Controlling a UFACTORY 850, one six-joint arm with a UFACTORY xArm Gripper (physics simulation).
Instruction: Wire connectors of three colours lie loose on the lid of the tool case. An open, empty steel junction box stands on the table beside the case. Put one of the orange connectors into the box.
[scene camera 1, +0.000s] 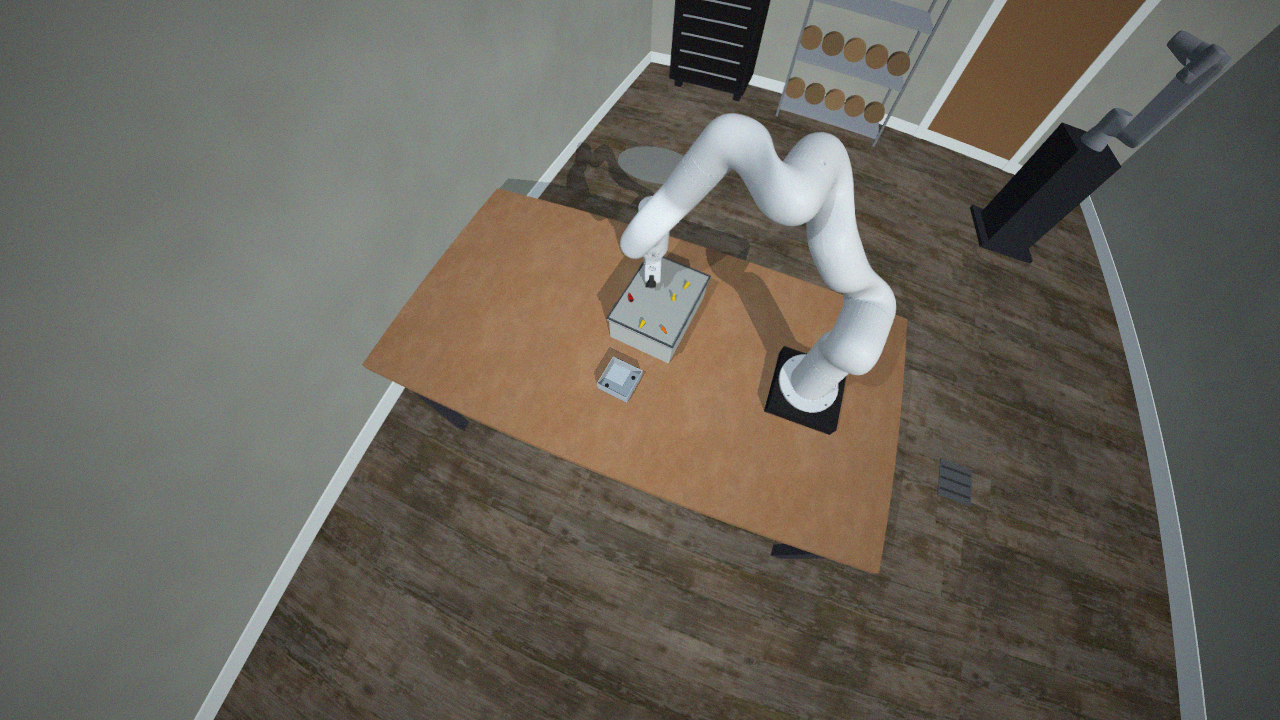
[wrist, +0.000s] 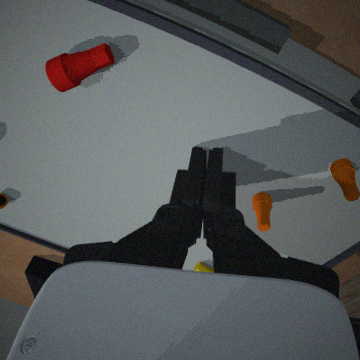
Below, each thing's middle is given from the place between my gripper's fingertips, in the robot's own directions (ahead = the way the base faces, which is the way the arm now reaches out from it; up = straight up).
Labels:
The tool case (scene camera 1: 653, 305) is 5 cm below my hand, 4 cm behind it and 3 cm to the left of it. The rest, counted from my hand: steel junction box (scene camera 1: 619, 379) 30 cm to the left, 9 cm below, 1 cm ahead; red connector (wrist: 64, 71) 7 cm to the left, 5 cm ahead, 1 cm above.

